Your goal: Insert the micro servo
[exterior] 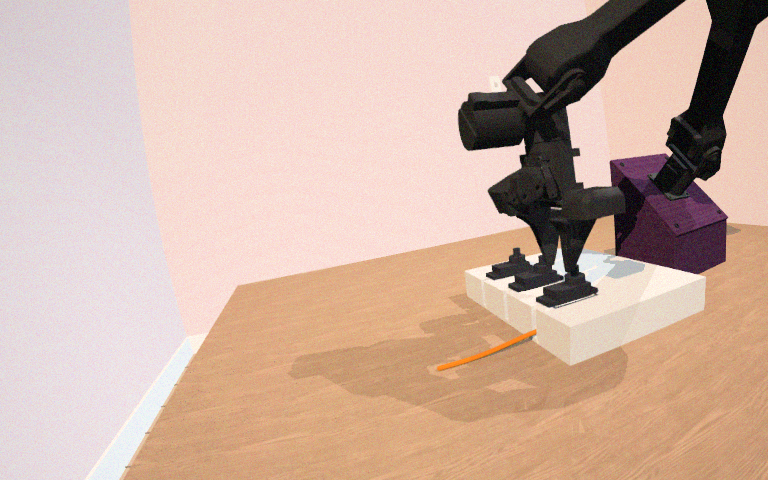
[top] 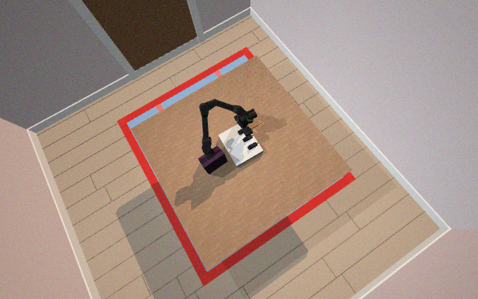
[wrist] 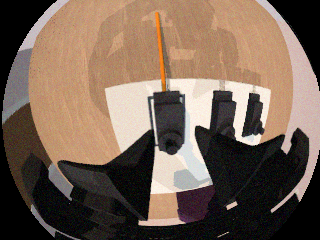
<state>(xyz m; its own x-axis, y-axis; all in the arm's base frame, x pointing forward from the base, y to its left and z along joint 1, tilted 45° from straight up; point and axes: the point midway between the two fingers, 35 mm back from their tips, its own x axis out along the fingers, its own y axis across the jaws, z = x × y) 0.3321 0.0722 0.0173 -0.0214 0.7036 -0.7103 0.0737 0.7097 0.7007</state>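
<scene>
The white deck lies 12 cm behind my gripper tip, 6 cm to the right of it and 6 cm below it.
</scene>
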